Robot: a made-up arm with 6 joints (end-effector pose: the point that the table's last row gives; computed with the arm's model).
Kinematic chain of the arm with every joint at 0, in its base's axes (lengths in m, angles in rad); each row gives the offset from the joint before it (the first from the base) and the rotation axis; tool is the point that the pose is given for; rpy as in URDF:
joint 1: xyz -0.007 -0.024 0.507 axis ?
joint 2: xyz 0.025 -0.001 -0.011 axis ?
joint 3: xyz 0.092 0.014 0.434 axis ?
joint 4: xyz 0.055 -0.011 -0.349 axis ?
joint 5: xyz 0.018 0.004 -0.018 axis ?
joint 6: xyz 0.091 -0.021 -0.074 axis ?
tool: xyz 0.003 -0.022 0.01 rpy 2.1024 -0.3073 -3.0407
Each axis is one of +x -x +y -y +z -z.
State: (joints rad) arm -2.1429 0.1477 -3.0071 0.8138 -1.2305 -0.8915
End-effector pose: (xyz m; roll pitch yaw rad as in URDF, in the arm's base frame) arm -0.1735 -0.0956 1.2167 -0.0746 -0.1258 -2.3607
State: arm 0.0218 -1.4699 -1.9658 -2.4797 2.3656 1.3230
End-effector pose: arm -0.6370 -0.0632 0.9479 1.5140 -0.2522 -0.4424
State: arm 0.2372 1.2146 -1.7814 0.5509 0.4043 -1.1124
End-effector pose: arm 0.8070 0.1021 0.2313 2.0872 -0.0085 -2.1801
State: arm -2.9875 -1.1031 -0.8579 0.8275 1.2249 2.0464
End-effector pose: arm -0.0906 -0.0462 0.9795 1.1097 -1.2283 -0.9755
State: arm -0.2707 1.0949 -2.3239 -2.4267 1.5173 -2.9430
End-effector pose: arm 0.8685 -0.2968 0.5357 -0.1841 0.5301 0.0863
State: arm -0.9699 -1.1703 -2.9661 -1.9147 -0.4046 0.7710
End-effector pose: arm -0.3006 0.6197 0.9240 -0.3077 -0.2509 -2.3934
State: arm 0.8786 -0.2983 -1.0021 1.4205 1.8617 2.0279
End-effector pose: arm 0.1968 0.3207 0.8612 -2.3234 -0.8804 0.7866
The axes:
joint 1: +z
joint 2: +y
joint 3: +y
joint 4: -z
joint 5: +y
joint 6: -z

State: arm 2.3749 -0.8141 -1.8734 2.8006 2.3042 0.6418
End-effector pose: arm 0.0695 -0.1868 1.2589 1.2192 0.6567 1.2319
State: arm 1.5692 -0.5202 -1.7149 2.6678 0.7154 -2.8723
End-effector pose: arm 0.0173 0.2310 1.2246 -1.4226 0.4714 1.2590
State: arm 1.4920 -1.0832 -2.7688 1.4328 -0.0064 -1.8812
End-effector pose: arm 0.0690 -0.6776 1.0641 -0.6693 -0.3038 0.9457
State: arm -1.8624 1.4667 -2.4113 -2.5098 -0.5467 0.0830
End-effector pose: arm -0.1179 -0.7773 0.2089 2.6834 -0.5286 -2.5679
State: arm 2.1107 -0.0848 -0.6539 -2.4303 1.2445 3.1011
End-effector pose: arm -0.2250 0.3617 0.6311 0.6673 1.2489 -3.0667
